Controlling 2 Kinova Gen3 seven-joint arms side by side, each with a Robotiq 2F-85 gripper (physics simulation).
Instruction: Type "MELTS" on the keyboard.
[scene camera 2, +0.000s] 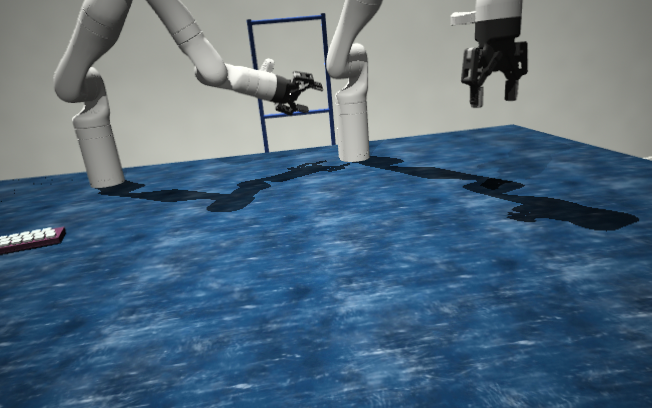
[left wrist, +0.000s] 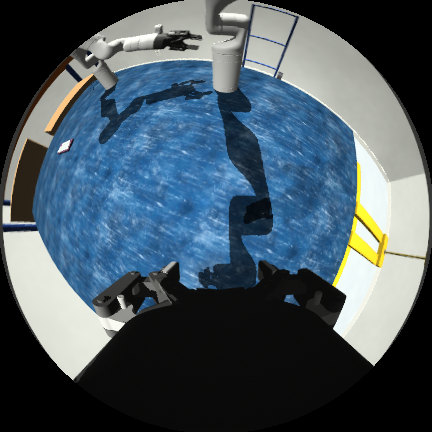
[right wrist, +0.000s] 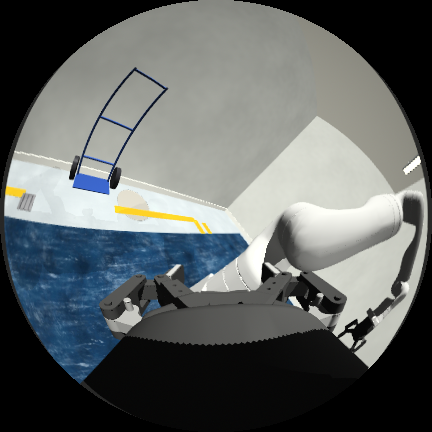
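Seen in the pictures: left gripper, fingertip midpoint: (scene camera 2: 493, 104) (left wrist: 218, 270); right gripper, fingertip midpoint: (scene camera 2: 315, 99) (left wrist: 200, 42) (right wrist: 222, 273); left arm's base, link origin: (scene camera 2: 354, 158) (left wrist: 224, 85); right arm's base, link origin: (scene camera 2: 108, 183) (left wrist: 111, 84).
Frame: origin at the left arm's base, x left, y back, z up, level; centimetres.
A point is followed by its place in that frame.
A keyboard (scene camera 2: 30, 240) @[y -11.3, x -84.5, z 1.5 cm] (left wrist: 65, 146) @[y -9.0, x -85.8, z 1.1 cm] with white keys and a dark red case lies on the blue table top (scene camera 2: 320, 300) @[y -65.1, x -50.1, z 0.0 cm] (left wrist: 165, 175) @[y -37.2, x -16.9, z 0.0 cm]. It is cut off by the left edge of scene camera 2 and looks small at the far left in the left wrist view; its letters cannot be read. My left gripper (scene camera 2: 493, 102) @[y -54.2, x -3.7, z 19.5 cm] (left wrist: 218, 270) @[y -54.2, x -3.7, z 19.5 cm] (right wrist: 339, 345) @[y -54.2, x -3.7, z 19.5 cm] is open and empty, pointing down high above the table at the right of scene camera 2. My right gripper (scene camera 2: 310, 97) @[y 6.8, x -8.3, z 18.7 cm] (left wrist: 200, 42) @[y 6.8, x -8.3, z 18.7 cm] is open and empty, held about level above the table, far from the keyboard.
The right arm's base (scene camera 2: 100, 155) @[y 28.5, x -67.1, z 9.2 cm] and left arm's base (scene camera 2: 353, 127) @[y -3.9, x -2.4, z 10.3 cm] (left wrist: 226, 70) @[y -4.6, x -0.2, z 10.4 cm] stand at the table's back edge. A blue hand truck (scene camera 2: 295, 19) (right wrist: 91, 184) stands behind the table. Yellow bars (left wrist: 366, 250) show beyond the table's right edge in the left wrist view.
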